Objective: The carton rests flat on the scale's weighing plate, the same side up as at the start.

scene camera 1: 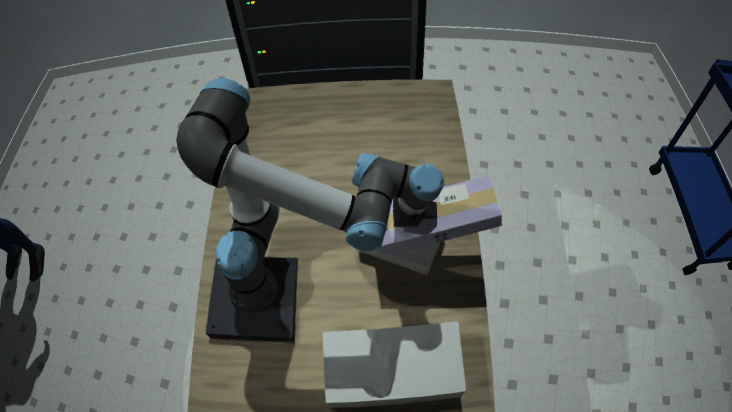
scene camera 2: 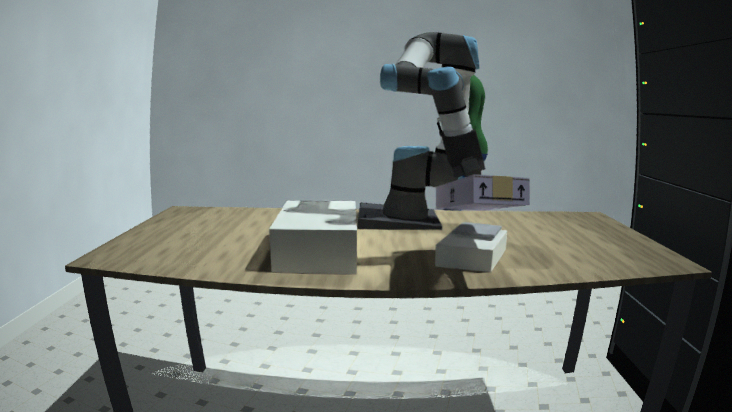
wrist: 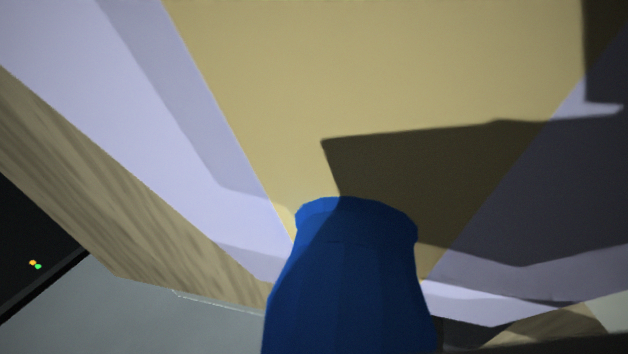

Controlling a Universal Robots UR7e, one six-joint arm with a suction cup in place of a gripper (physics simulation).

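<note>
The lilac carton with a tan tape strip hangs from my suction cup. The blue cup meets its taped top face; in scene camera 1 the arm hides the cup. The carton looks close to level, and its printed arrows point up. The white scale stands on the table below it. In scene camera 2 a gap shows between the carton's underside and the grey weighing plate. From above, the carton is turned relative to the scale and covers much of it.
A large white box stands on the wooden table. A black rack stands past one table end. A blue cart is on the floor. A person stands behind the arm.
</note>
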